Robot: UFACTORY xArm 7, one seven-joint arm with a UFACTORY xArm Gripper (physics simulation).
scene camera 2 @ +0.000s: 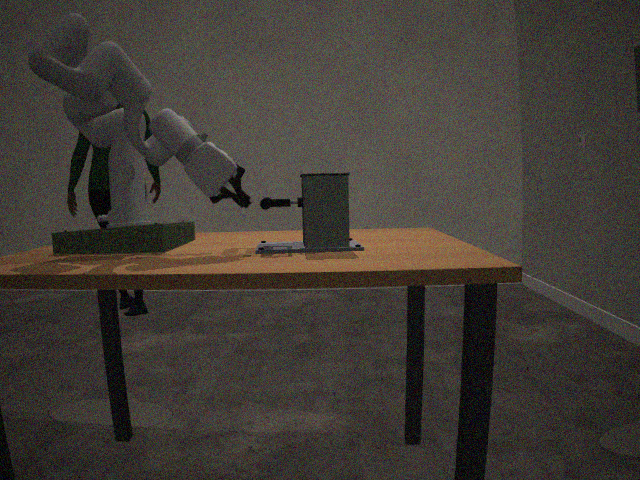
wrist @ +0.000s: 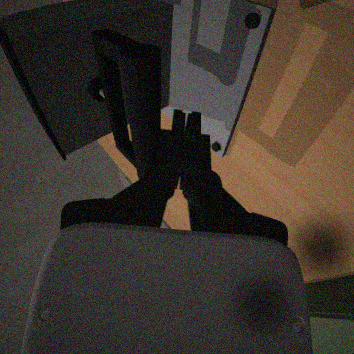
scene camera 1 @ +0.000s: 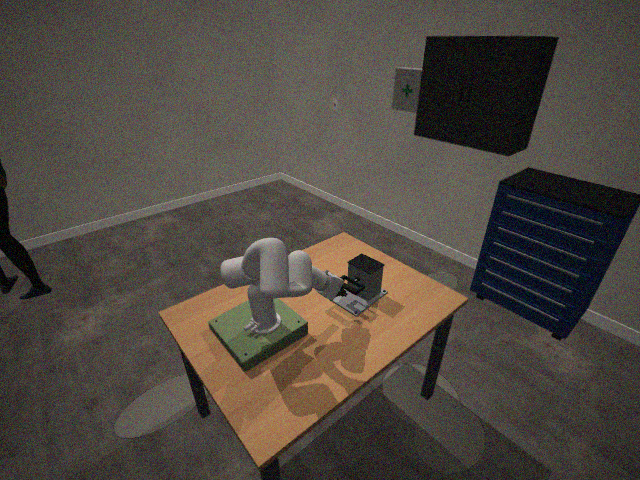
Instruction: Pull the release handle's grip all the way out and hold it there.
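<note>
The release handle's black grip (scene camera 1: 356,284) (scene camera 2: 266,203) (wrist: 144,95) sticks out level from the side of a dark grey-green box (scene camera 1: 364,277) (scene camera 2: 325,211) (wrist: 50,75). A short stretch of thin pale rod (scene camera 2: 293,202) shows between the grip and the box. My gripper (scene camera 1: 344,291) (scene camera 2: 248,203) (wrist: 183,126) is shut with nothing between its fingertips. In the second scene view the tips stand a little left of the grip, with a small gap. In the wrist view they lie right of the grip bar, and the fingers cover part of its near end.
The box stands on a grey metal base plate (scene camera 2: 281,248) (wrist: 207,95) with dark bolts, on the wooden table (scene camera 1: 248,413) (scene camera 2: 413,258). The arm stands on a green block (scene camera 1: 232,330) (scene camera 2: 103,241). A blue drawer cabinet (scene camera 1: 547,253) stands beyond the table. A person (scene camera 1: 15,248) stands partly in view.
</note>
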